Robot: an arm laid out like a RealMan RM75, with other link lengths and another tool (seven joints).
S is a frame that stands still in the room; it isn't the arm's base.
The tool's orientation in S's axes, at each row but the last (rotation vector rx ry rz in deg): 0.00 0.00 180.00; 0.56 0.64 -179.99; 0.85 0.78 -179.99; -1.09 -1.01 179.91; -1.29 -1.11 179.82; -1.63 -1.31 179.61; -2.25 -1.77 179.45; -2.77 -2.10 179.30; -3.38 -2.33 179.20; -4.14 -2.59 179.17; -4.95 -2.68 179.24; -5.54 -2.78 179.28; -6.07 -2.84 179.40
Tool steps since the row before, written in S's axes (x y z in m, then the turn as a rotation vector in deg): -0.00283 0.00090 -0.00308 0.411 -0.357 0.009; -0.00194 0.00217 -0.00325 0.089 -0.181 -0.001; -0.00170 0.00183 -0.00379 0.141 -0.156 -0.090; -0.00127 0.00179 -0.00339 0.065 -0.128 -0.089; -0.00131 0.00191 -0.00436 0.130 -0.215 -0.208; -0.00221 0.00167 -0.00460 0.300 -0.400 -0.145; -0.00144 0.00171 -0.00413 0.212 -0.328 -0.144; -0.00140 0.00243 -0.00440 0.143 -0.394 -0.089; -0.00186 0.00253 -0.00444 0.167 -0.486 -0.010; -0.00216 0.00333 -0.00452 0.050 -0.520 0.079; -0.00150 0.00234 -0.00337 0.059 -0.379 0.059; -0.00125 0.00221 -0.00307 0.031 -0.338 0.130; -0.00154 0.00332 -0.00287 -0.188 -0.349 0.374
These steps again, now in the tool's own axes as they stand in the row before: 0.00283 -0.00090 -0.00308 -0.411 0.357 0.009; 0.00196 -0.00215 -0.00325 -0.089 0.181 0.000; 0.00174 -0.00180 -0.00379 -0.140 0.157 -0.090; 0.00131 -0.00175 -0.00339 -0.064 0.129 -0.088; 0.00138 -0.00185 -0.00436 -0.128 0.217 -0.207; 0.00230 -0.00159 -0.00458 -0.300 0.400 -0.145; 0.00156 -0.00161 -0.00413 -0.211 0.329 -0.143; 0.00156 -0.00231 -0.00441 -0.145 0.394 -0.084; 0.00206 -0.00239 -0.00443 -0.173 0.484 -0.004; 0.00241 -0.00317 -0.00451 -0.061 0.517 0.091; 0.00171 -0.00222 -0.00335 -0.067 0.376 0.067; 0.00146 -0.00210 -0.00305 -0.043 0.333 0.138; 0.00176 -0.00322 -0.00286 0.159 0.338 0.397
